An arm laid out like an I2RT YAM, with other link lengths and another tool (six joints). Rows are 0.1 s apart.
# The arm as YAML. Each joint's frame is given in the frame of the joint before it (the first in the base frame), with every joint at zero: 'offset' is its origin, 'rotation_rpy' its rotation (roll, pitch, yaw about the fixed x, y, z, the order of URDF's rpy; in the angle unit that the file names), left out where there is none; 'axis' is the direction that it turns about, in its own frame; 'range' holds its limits. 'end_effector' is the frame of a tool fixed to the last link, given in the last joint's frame.
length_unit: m
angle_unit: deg
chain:
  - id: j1
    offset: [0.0, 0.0, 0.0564]
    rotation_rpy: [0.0, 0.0, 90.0]
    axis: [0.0, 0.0, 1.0]
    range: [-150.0, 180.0]
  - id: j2
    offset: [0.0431, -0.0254, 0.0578]
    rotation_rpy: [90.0, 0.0, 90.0]
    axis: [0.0, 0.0, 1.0]
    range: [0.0, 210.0]
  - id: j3
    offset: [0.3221, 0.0, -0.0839]
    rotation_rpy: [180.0, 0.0, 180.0]
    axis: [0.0, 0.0, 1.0]
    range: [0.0, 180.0]
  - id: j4
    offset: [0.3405, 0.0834, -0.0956]
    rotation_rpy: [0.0, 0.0, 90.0]
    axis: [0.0, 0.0, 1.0]
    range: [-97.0, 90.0]
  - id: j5
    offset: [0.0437, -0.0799, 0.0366]
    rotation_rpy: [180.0, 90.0, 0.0]
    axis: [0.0, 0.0, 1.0]
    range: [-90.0, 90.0]
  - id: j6
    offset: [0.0, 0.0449, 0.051]
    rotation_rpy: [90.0, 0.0, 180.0]
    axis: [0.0, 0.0, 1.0]
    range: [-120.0, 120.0]
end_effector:
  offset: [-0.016, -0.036, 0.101]
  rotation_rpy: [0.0, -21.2, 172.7]
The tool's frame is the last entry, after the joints.
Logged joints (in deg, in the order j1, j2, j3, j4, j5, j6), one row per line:
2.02 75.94 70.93 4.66 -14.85 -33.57
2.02 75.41 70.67 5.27 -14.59 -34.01
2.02 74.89 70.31 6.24 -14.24 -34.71
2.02 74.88 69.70 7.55 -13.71 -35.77
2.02 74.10 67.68 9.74 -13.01 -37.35
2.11 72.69 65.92 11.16 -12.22 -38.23
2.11 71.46 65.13 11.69 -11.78 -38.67
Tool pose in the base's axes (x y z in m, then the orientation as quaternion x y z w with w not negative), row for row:
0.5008 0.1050 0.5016 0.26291 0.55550 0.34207 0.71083
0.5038 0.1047 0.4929 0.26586 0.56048 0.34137 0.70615
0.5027 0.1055 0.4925 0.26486 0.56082 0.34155 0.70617
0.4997 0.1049 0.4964 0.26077 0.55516 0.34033 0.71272
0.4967 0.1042 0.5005 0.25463 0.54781 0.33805 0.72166
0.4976 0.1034 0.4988 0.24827 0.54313 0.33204 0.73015
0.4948 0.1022 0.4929 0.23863 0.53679 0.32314 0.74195
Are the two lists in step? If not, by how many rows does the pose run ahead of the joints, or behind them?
The pose runs 2 rows behind the joints: the pose in row i belongs to the joints in row i - 2.
